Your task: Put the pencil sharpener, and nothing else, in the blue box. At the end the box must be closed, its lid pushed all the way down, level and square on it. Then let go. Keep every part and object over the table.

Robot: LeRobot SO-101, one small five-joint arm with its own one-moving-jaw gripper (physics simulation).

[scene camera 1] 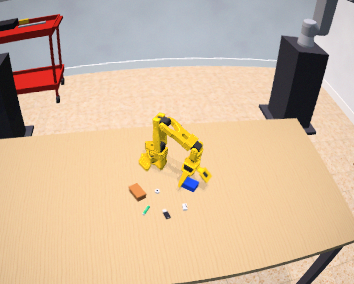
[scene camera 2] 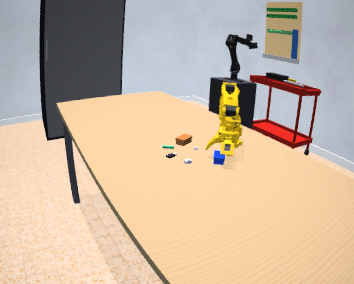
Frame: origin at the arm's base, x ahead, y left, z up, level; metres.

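Where they show: hand, its tool point: (scene camera 1: 188, 176); arm's base, origin of its link: (scene camera 1: 153, 166).
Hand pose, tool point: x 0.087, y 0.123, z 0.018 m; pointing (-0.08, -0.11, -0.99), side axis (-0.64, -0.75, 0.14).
Note:
Each offset is from my tool point to the top centre of the thing. Level surfaces: height alone.
The blue box {0.034 m ahead, 0.006 m right, 0.007 m up} (scene camera 1: 190, 185) (scene camera 2: 219, 158) stands on the table below the gripper. Its top looks blue and roughly level, but the seam of a lid is too small to make out. My gripper (scene camera 1: 193, 181) (scene camera 2: 217, 150) is open, with its jaws spread over the box; one jaw reaches down at the box's left side in the scene camera 1 view. Whether a jaw touches the box cannot be told. A small white block {0.137 m ahead, 0.040 m right, 0.007 m down} (scene camera 1: 184, 207) (scene camera 2: 188, 161) and a small white piece with a dark spot {0.049 m ahead, 0.126 m right, 0.010 m down} (scene camera 1: 157, 191) (scene camera 2: 195, 148) lie on the table; which, if either, is the pencil sharpener is unclear.
An orange-brown box {0.054 m ahead, 0.199 m right, 0.007 m up} (scene camera 1: 137, 192) (scene camera 2: 183, 140) lies on the table {0.018 m down} (scene camera 1: 75, 215) (scene camera 2: 260, 220). A green stick {0.136 m ahead, 0.177 m right, 0.008 m down} (scene camera 1: 146, 210) (scene camera 2: 168, 147) and a black piece with a light end {0.158 m ahead, 0.109 m right, 0.011 m down} (scene camera 1: 167, 214) (scene camera 2: 171, 155) lie near it. A red cart (scene camera 2: 286, 84) stands beyond the table.

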